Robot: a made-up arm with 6 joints.
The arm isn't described. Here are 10 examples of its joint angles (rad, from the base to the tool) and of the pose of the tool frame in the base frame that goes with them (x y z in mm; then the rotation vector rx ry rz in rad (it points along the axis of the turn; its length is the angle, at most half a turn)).
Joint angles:
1: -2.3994 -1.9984 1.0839 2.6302 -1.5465 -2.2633
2: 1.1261 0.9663 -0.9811 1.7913 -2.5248 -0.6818
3: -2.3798 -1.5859 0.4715 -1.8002 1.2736 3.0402
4: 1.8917 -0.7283 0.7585 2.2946 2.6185 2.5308
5: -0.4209 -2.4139 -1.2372 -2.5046 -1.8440 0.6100
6: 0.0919 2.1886 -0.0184 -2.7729 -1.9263 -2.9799
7: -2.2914 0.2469 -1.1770 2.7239 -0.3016 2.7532
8: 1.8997 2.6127 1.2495 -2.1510 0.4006 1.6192
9: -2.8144 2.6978 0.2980 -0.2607 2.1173 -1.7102
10: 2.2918 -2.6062 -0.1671 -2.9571 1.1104 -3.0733
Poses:
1: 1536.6 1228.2 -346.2 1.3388 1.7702 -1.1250
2: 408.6 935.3 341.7 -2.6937 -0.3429 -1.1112
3: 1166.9 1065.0 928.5 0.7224 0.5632 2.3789
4: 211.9 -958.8 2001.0 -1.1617 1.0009 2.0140
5: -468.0 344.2 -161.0 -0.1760 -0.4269 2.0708
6: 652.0 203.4 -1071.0 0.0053 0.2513 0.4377
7: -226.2 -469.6 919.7 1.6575 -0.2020 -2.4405
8: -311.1 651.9 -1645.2 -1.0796 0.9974 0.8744
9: -96.3 123.4 -1432.8 -0.3871 2.0505 2.2021
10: 693.9 -1017.3 -455.6 1.3829 -0.6480 1.6725
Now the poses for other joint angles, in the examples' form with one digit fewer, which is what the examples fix.
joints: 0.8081 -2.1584 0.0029 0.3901 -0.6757 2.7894
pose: -996 -1247 43 -1.772 -0.555 -1.529
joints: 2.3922 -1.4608 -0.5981 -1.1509 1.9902 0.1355
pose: 639 -509 854 2.345 0.316 0.036
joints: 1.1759 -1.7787 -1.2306 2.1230 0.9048 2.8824
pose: -391 -730 451 0.688 1.026 1.684
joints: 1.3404 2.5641 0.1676 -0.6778 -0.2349 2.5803
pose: 156 144 -1303 1.252 -0.797 -1.987
